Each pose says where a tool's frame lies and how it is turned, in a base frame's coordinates. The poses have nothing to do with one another.
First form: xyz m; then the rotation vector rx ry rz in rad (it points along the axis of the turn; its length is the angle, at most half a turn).
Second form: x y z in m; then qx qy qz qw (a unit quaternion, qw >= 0). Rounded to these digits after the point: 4 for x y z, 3 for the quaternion.
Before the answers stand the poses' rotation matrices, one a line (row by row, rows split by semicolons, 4 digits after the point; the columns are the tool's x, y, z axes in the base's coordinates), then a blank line. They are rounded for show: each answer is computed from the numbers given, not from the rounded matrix.
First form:
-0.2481 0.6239 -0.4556 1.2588 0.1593 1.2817
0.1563 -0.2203 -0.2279 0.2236 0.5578 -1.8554
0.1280 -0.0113 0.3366 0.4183 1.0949 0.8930
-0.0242 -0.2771 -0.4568 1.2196 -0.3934 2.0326
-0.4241 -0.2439 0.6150 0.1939 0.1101 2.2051
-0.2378 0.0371 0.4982 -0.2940 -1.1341 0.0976
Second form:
0.3689 -0.6156 0.6964; 0.7674 -0.2210 -0.6019; 0.5245 0.7564 0.3909
-0.3524 0.9286 0.1162; -0.8387 -0.2583 -0.4794; -0.4151 -0.2664 0.8699
0.1699 -0.4127 0.8949; 0.7936 0.5956 0.1240; -0.5842 0.6891 0.4287
-0.2912 -0.7141 0.6365; 0.4251 -0.6927 -0.5827; 0.8570 0.1009 0.5053
-0.5894 -0.7878 0.1791; 0.8017 -0.5977 0.0093; 0.0997 0.1490 0.9838
0.4234 0.0718 -0.9031; 0.2250 0.9573 0.1815; 0.8776 -0.2801 0.3892

-0.2481 0.6239 -0.4556 0.547 0.069 0.557 0.620
0.1563 -0.2203 -0.2279 0.095 0.237 -0.788 0.561
0.1280 -0.0113 0.3366 0.191 0.499 0.407 0.741
-0.0242 -0.2771 -0.4568 0.473 -0.153 0.789 0.361
-0.4241 -0.2439 0.6150 0.078 0.044 0.890 0.446
-0.2378 0.0371 0.4982 -0.139 -0.535 0.046 0.832

